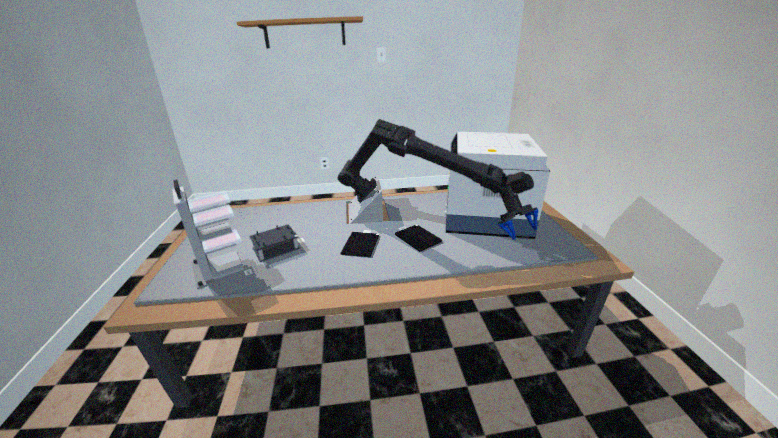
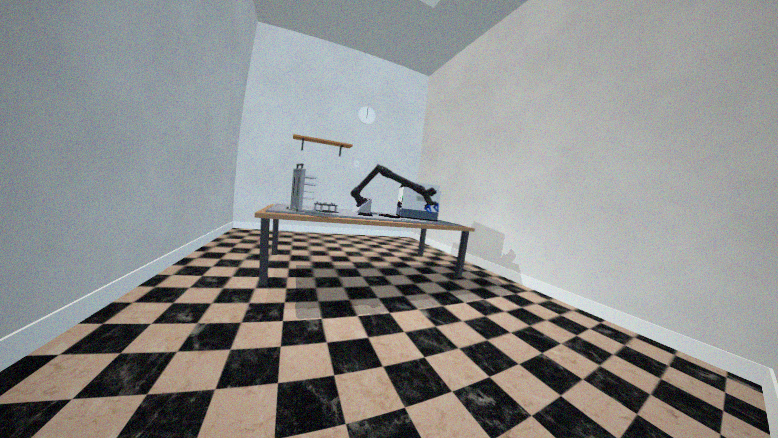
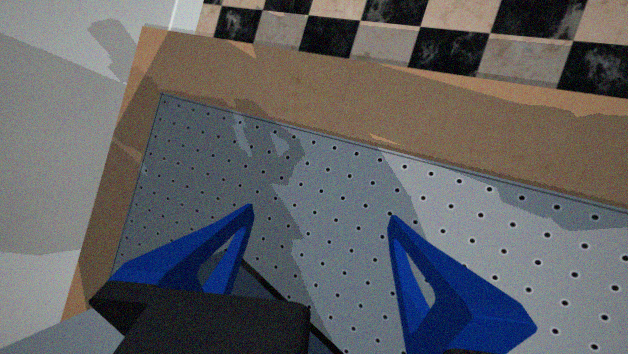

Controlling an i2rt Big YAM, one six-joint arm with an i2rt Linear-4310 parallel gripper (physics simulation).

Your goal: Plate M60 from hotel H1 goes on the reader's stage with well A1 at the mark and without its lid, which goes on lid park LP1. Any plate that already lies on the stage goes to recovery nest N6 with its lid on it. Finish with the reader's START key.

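Observation:
My gripper (image 1: 524,232) (image 2: 431,210) (image 3: 319,215) is open and empty, its blue fingers apart above the perforated mat, beside the reader. The white reader (image 1: 468,190) (image 2: 418,198) with a dark blue lower part stands at the right of the table. Its stage, any plate on it and the START key cannot be made out. A grey upright hotel (image 1: 195,239) (image 2: 297,188) stands at the left. Pinkish-topped plates (image 1: 211,202) (image 1: 212,216) (image 1: 222,239) sit on its shelves; their labels and M60 are unreadable. LP1 and N6 cannot be identified by label.
A dark raised stand (image 1: 277,242) (image 2: 325,207) is right of the hotel. Two flat black pads (image 1: 360,244) (image 1: 418,238) lie mid-table, in front of the arm's base (image 1: 368,210). The mat's corner and the wooden table edge (image 3: 350,100) show beyond the fingers.

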